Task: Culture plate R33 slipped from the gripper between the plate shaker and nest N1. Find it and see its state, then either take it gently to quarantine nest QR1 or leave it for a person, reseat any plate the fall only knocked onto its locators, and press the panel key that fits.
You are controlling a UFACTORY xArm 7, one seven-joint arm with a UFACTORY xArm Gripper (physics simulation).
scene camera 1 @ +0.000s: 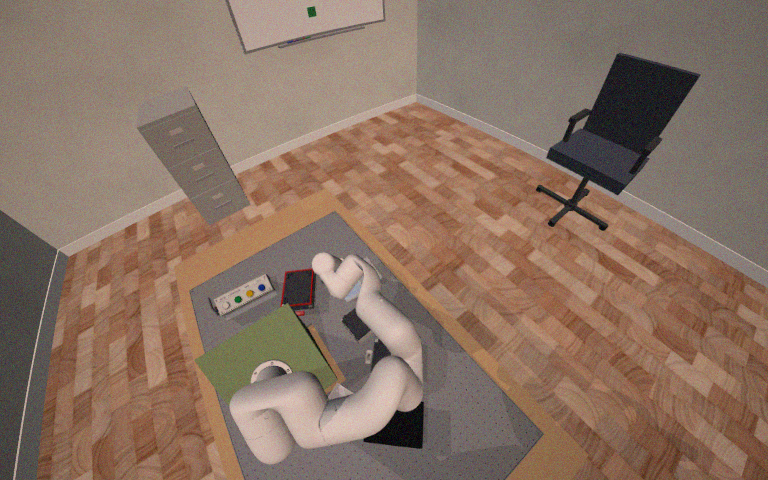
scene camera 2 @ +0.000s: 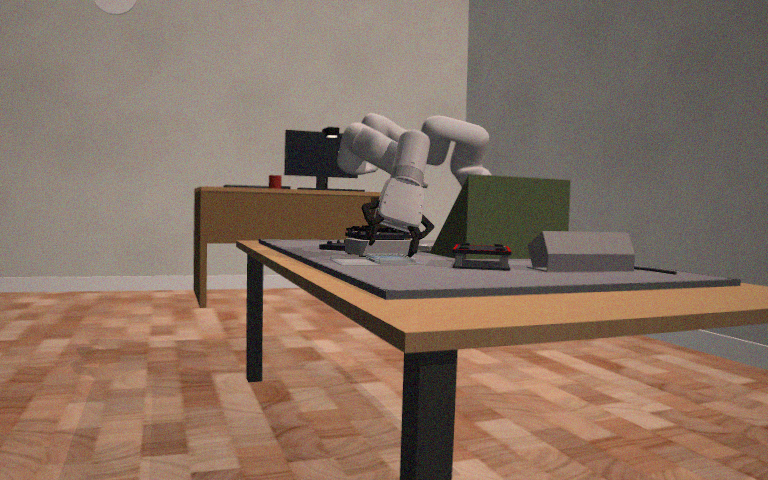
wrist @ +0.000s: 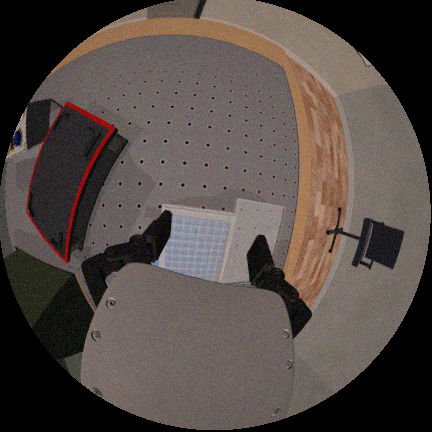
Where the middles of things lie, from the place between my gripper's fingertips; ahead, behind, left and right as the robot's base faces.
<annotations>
The pale well plate [wrist: 198, 244] lies 4 cm to the right of my hand, 2 cm below it and 1 cm behind it. Also, from my hand: red-rimmed quarantine nest [scene camera 1: 296, 288] (19 cm behind, 6 cm to the left); then flat pale lid [wrist: 252, 218] (7 cm ahead, 3 cm to the right, 3 cm below).
</annotations>
